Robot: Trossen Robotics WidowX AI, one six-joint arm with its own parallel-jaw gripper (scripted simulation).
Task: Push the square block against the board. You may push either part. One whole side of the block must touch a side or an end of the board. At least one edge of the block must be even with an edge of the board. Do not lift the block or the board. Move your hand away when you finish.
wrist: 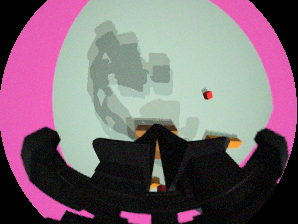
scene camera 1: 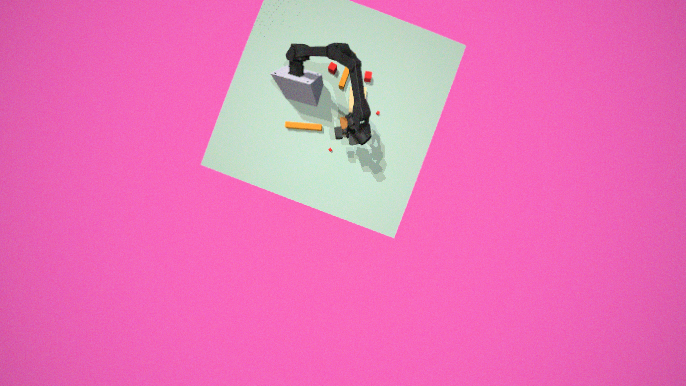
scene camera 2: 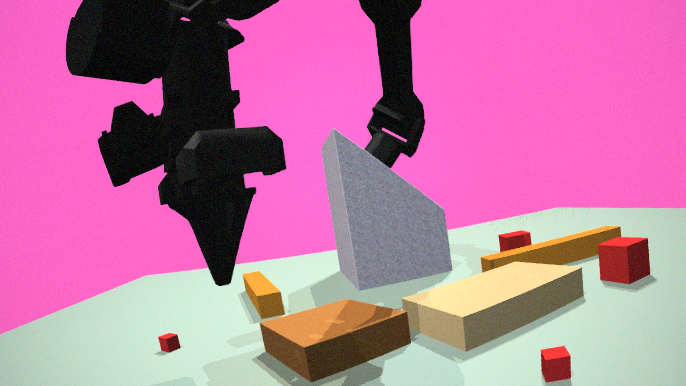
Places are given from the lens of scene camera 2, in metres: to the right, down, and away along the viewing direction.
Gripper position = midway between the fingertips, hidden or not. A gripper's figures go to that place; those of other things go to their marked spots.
gripper (scene camera 2: 223, 285): -0.09, 0.07, 0.30
square block (scene camera 2: 340, 335): 0.00, 0.11, 0.30
board (scene camera 2: 466, 314): 0.10, 0.09, 0.29
long orange bar (scene camera 2: 561, 251): 0.29, 0.08, 0.48
The marked spots on the board and the long orange bar are 0.27 m apart.
